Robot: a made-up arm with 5 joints. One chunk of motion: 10 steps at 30 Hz.
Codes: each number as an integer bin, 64 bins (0 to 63) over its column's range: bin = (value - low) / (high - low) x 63, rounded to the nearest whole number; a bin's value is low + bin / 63 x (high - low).
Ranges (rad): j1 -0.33..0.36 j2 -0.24..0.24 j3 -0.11..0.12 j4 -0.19..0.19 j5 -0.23..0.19
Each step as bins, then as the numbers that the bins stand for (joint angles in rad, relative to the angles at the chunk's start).
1 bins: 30 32 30 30 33
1 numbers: -0.0014 0.0038 -0.0005 -0.0090 -0.0100
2 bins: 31 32 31 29 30
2 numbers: 0.0095 0.0038 0.0032 -0.0151 -0.0300
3 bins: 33 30 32 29 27
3 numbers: 0.0314 -0.0114 0.0068 -0.0151 -0.0500
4 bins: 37 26 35 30 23
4 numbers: 0.0752 -0.0419 0.0178 -0.0090 -0.0767
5 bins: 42 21 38 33 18
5 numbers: 0.1300 -0.0800 0.0287 0.0090 -0.1100
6 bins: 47 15 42 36 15
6 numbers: 0.1848 -0.1257 0.0433 0.0271 -0.1300
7 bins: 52 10 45 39 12
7 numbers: 0.2395 -0.1638 0.0543 0.0452 -0.1500
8 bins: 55 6 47 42 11
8 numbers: 0.2724 -0.1943 0.0616 0.0633 -0.1567
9 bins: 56 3 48 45 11
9 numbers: 0.2833 -0.2171 0.0652 0.0814 -0.1567
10 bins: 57 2 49 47 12
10 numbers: 0.2943 -0.2248 0.0689 0.0935 -0.1500
